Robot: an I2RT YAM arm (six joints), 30 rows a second.
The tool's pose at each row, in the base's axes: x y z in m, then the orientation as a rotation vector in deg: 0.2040, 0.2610, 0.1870, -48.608, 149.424, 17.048; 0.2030, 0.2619, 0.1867, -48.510, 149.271, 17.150; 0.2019, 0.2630, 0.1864, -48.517, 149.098, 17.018; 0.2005, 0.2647, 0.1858, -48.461, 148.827, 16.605; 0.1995, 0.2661, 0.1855, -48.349, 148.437, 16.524; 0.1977, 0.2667, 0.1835, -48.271, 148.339, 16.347; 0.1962, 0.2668, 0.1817, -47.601, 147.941, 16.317; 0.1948, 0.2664, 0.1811, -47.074, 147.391, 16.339
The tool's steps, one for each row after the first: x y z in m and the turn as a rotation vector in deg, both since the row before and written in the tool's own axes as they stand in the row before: 0.0004, 0.0013, 0.0003, -0.022, -0.184, 0.030; 0.0004, 0.0015, 0.0003, 0.120, -0.138, -0.076; 0.0004, 0.0021, 0.0007, 0.345, -0.211, -0.108; 0.0001, 0.0017, 0.0004, 0.150, -0.380, -0.059; 0.0019, 0.0014, 0.0014, 0.157, -0.091, -0.007; 0.0018, 0.0009, 0.0012, 0.241, -0.573, 0.303; 0.0015, 0.0005, 0.0000, 0.199, -0.672, 0.176
